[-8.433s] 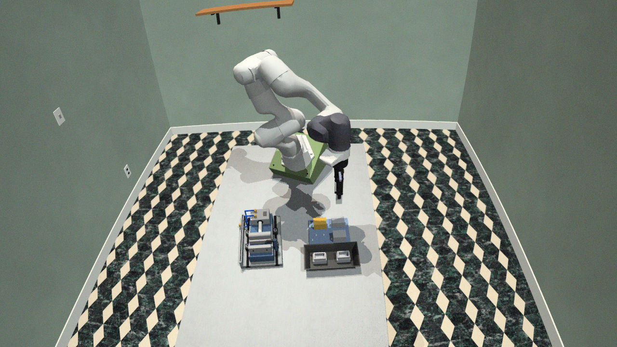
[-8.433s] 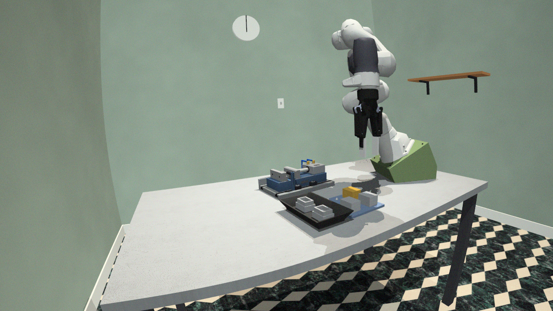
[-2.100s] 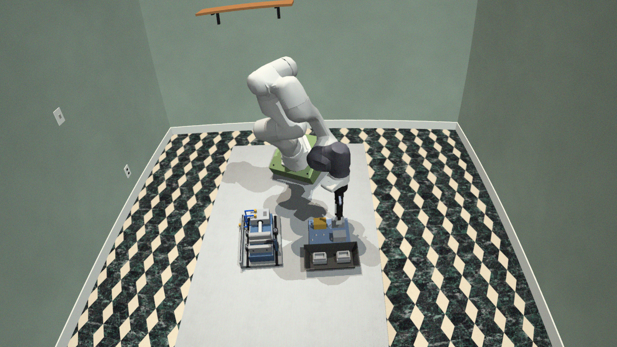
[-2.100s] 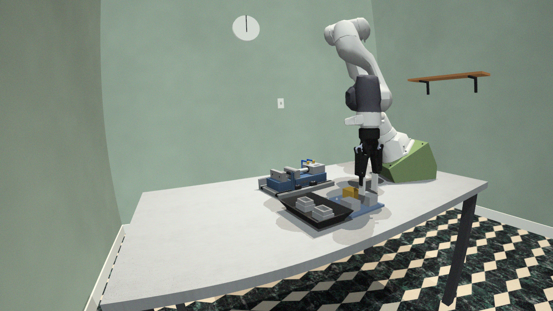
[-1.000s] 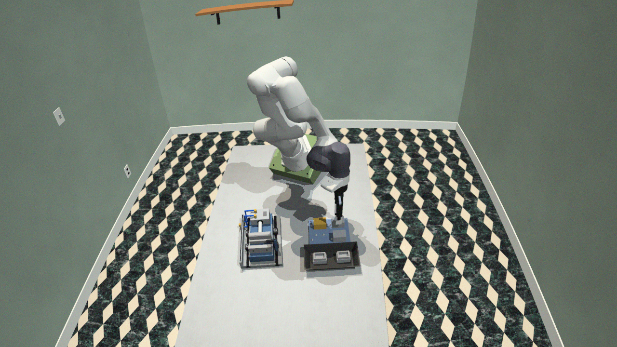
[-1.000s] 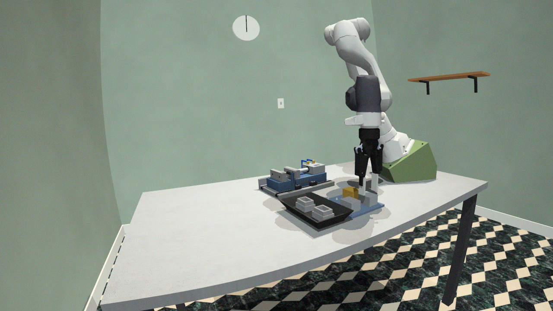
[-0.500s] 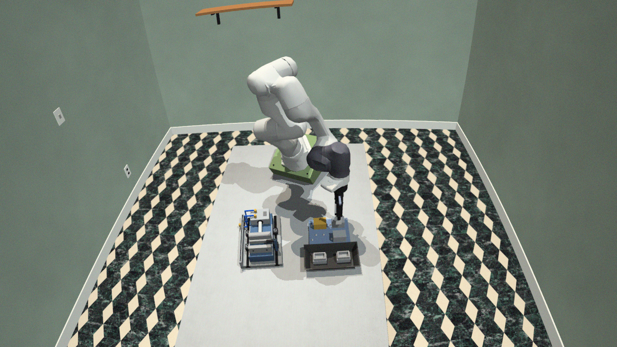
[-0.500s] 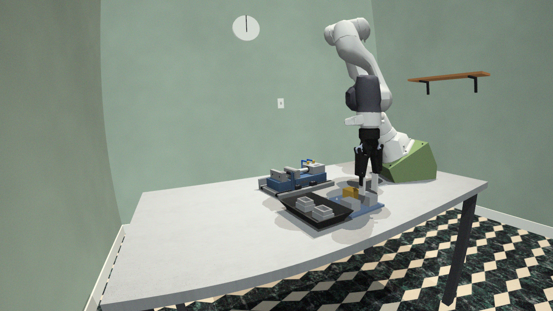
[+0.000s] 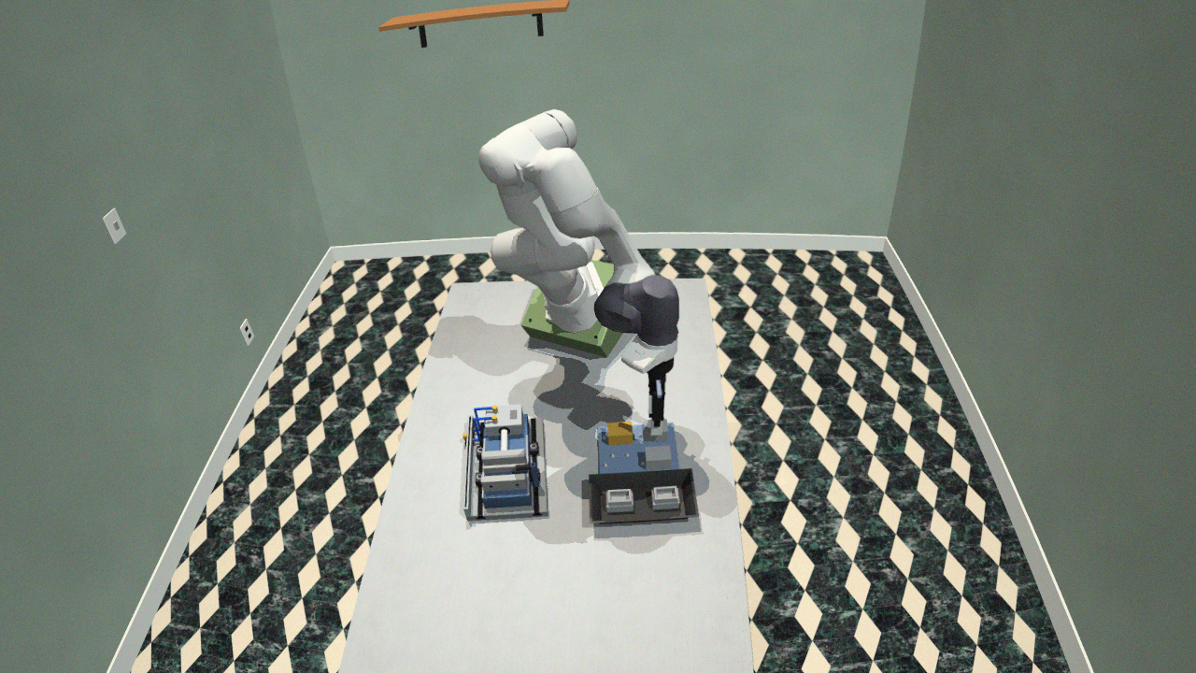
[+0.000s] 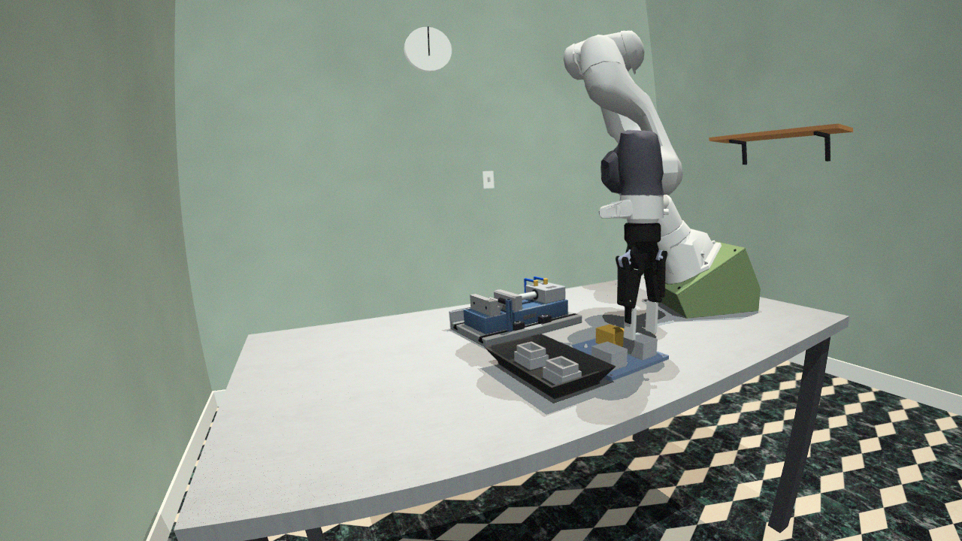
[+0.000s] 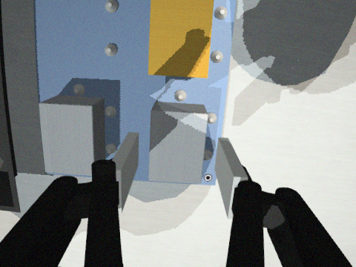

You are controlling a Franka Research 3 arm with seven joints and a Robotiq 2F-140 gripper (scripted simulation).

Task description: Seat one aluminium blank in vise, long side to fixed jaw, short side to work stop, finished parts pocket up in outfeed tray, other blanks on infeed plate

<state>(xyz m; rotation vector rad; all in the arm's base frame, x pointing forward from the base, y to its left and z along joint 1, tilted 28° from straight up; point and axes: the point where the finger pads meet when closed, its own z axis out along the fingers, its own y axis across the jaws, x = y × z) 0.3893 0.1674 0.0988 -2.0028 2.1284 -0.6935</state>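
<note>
Now: hand 50 mm above the aluminium blank. Round my hand: hose block 50 mm behind, 360 mm to the right; blue infeed plate 40 mm ahead, 50 mm to the right, 80 mm below; brass blank 10 mm behind, 90 mm to the right, 50 mm below.
</note>
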